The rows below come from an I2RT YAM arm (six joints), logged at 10 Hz.
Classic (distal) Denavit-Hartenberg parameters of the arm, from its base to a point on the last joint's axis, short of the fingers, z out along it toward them. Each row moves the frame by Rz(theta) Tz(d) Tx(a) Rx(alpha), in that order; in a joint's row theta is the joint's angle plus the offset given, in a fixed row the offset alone. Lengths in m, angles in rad.
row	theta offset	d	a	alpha
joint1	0	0.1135	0.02	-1.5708
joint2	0	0	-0.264	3.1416
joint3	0.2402	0	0.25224	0
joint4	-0.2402	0	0.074	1.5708
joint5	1.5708	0	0	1.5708
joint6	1.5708	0.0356	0	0
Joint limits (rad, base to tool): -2.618..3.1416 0..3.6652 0..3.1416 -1.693..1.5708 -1.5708..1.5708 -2.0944..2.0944
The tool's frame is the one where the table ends.
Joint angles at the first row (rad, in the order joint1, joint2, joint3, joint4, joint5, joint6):
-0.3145 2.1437 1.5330 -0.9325 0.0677 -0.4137
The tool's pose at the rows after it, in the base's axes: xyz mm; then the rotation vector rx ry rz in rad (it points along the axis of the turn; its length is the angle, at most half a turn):
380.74, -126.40, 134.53, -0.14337, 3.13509, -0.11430
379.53, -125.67, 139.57, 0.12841, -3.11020, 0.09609
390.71, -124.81, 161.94, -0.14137, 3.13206, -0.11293
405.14, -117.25, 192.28, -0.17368, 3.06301, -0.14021
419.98, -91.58, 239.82, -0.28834, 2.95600, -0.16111
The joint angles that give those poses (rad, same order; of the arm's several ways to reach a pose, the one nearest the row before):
-0.3145 2.1437 1.5330 -0.9333 0.0677 -0.4068
-0.3138 2.1441 1.5551 -0.9859 0.0673 -0.3962
-0.3035 2.1433 1.6466 -1.0454 0.0662 -0.3946
-0.2764 2.1361 1.7562 -1.0943 0.0631 -0.3927
-0.2104 2.1155 1.9072 -1.1702 0.0521 -0.4099

